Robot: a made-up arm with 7 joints. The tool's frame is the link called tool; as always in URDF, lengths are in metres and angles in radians. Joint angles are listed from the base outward.
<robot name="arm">
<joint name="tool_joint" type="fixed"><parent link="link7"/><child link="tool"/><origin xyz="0 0 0" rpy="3.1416 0 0"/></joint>
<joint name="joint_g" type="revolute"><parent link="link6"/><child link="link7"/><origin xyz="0.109 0 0" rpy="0 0 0"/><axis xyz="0 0 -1"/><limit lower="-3.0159" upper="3.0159"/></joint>
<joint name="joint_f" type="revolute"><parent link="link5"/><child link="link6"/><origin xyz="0 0 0" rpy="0 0 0"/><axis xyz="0 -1 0"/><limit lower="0.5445" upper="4.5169"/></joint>
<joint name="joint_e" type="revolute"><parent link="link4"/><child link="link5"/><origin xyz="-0.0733 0 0.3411" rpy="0 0 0"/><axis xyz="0 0 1"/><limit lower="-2.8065" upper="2.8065"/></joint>
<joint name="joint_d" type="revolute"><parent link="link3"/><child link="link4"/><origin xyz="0.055 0 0" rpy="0 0 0"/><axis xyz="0 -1 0"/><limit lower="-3.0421" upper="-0.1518"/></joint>
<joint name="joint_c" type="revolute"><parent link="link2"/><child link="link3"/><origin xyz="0 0 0.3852" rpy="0 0 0"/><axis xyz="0 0 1"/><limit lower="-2.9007" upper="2.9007"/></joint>
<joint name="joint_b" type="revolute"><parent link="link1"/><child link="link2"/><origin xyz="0 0 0" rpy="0 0 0"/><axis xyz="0 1 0"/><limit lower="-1.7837" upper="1.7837"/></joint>
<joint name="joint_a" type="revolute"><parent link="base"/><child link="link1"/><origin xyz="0 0 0.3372" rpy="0 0 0"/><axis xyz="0 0 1"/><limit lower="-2.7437" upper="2.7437"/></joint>
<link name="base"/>
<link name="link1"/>
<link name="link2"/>
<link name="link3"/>
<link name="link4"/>
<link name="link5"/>
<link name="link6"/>
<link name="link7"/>
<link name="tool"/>
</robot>
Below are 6 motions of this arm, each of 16 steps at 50 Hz.
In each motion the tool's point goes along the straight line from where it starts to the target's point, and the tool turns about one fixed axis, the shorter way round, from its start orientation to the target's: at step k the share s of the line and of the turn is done. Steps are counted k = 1, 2, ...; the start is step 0. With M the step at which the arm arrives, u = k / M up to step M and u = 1 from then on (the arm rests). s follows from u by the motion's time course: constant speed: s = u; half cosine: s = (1 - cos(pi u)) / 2; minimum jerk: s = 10 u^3 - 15 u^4 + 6 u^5.
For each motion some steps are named. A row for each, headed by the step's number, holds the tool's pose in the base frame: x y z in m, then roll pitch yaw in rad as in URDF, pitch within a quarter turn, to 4 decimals.
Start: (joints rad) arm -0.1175 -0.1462 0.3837 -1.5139 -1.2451 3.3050 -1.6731
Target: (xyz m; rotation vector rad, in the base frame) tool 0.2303 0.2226 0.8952 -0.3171 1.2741 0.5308
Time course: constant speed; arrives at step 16
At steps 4, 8, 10, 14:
4: 0.2485 0.2096 0.8894 0.4384 1.2998 0.9173
8: 0.2425 0.2139 0.8914 0.3675 1.2963 0.8746
10: 0.2394 0.2161 0.8923 0.3326 1.2942 0.8538
14: 0.2333 0.2204 0.8942 0.2641 1.2894 0.8137

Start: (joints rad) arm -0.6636 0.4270 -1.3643 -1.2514 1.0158 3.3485 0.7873
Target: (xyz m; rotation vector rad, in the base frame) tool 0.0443 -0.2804 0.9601 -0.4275 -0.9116 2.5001
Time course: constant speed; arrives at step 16
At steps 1, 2, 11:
1: -0.0170 -0.3933 0.9044 -1.1608 -0.1306 2.6112
2: -0.0129 -0.3858 0.9081 -1.1322 -0.1132 2.6075
11: 0.0239 -0.3180 0.9415 -0.8779 0.0462 2.5977

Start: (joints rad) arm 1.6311 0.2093 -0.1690 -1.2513 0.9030 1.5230 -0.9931
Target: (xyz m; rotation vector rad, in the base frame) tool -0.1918 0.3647 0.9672 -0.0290 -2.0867 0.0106
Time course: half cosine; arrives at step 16
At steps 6, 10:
6: -0.0322 0.5073 0.8675 -2.7334 -0.8613 2.5196
10: -0.1206 0.4284 0.9227 -2.9003 -0.9830 2.8001

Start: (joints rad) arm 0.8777 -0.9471 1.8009 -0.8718 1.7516 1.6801 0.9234
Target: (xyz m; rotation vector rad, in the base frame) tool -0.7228 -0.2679 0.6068 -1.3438 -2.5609 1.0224
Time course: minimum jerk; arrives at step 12
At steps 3, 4, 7, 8, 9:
3: -0.6759 -0.2651 0.6964 -2.3584 0.3678 2.4194
4: -0.6815 -0.2654 0.6858 -2.3759 0.3529 2.3983
7: -0.7047 -0.2668 0.6414 -2.4442 0.2869 2.3145
8: -0.7118 -0.2672 0.6278 -2.4638 0.2655 2.2900
9: -0.7174 -0.2676 0.6171 -2.4786 0.2486 2.2713

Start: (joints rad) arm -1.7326 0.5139 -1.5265 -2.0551 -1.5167 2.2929 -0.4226
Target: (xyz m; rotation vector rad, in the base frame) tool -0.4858 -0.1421 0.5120 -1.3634 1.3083 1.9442
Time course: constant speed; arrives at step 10
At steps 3, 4, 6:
3: -0.4879 -0.1334 0.5143 1.4383 1.0879 -2.7692
4: -0.4876 -0.1346 0.5139 1.4344 1.0891 -2.7699
6: -0.4870 -0.1371 0.5133 1.4265 1.0916 -2.7713

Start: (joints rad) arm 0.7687 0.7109 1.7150 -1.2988 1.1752 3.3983 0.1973
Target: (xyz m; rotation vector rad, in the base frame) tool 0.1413 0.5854 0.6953 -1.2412 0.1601 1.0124
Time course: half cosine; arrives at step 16
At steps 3, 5, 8, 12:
3: 0.0708 0.5355 0.7397 -1.3059 0.5968 0.6008
5: 0.0814 0.5430 0.7330 -1.2739 0.6062 0.6233
8: 0.1028 0.5581 0.7196 -1.2081 0.6233 0.6701
12: 0.1300 0.5774 0.7024 -1.1219 0.6413 0.7323

